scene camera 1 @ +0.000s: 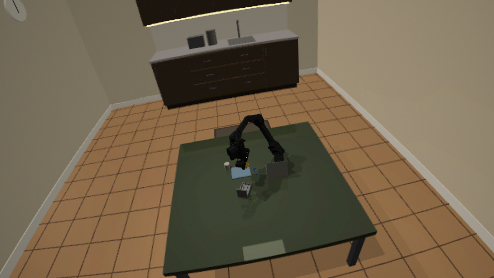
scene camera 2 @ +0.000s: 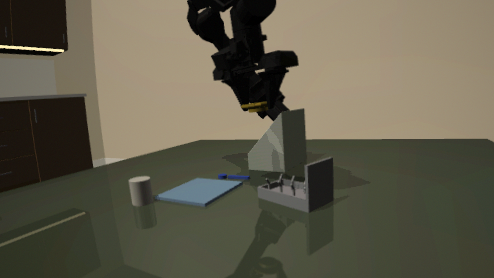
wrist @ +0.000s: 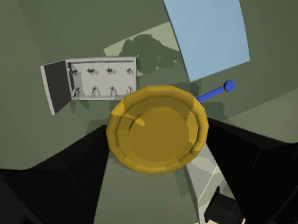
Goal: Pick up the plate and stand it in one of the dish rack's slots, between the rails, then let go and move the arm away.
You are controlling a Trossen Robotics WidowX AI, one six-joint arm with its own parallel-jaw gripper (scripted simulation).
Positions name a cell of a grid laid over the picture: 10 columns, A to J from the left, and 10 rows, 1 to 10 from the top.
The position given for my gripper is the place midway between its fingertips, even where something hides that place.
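Note:
I am carrying a yellow plate (wrist: F6) in my gripper (scene camera 2: F4), and the gripper itself can be seen from the wrist as well (wrist: F6). A grey dish rack (wrist: D4) is here too, along with a light blue mat (scene camera 2: E7).

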